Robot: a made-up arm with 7 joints.
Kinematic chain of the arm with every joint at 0, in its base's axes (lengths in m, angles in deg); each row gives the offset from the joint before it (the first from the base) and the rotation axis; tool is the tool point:
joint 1: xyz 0 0 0 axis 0 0.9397 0.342
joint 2: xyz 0 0 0 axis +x
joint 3: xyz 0 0 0 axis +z
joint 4: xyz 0.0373 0 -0.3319 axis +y
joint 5: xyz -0.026 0 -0.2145 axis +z
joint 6: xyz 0 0 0 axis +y
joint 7: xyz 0 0 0 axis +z
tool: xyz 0 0 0
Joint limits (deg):
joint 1: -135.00..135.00
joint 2: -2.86..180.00
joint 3: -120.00..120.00
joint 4: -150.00..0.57
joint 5: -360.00..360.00
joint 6: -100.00..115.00
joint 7: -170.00..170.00
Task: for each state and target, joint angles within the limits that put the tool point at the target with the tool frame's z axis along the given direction. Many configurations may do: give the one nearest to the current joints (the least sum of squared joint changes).
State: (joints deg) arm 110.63 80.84 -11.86 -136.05 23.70 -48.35 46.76
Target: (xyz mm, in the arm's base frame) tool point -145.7 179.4 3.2 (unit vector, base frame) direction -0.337 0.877 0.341
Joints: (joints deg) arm 126.61 116.44 -36.98 -149.89 14.20 -53.78 46.76
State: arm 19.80 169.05 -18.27 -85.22 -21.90 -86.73 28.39
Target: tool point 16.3 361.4 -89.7 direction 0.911 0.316 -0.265
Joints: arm 56.56 122.67 -42.34 -111.01 -66.65 -96.79 28.39
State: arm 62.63 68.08 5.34 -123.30 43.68 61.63 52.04
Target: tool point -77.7 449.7 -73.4 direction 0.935 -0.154 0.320
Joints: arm 86.38 81.00 27.37 -80.74 59.57 91.99 52.04
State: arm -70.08 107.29 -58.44 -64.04 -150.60 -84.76 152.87
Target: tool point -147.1 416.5 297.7 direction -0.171 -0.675 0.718
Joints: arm -88.62 137.63 -35.53 -42.92 -124.74 -100.00 152.87
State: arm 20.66 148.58 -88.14 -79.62 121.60 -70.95 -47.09
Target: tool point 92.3 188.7 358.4 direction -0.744 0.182 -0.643
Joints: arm -14.23 180.00 -51.88 -97.62 123.60 -66.80 -47.09
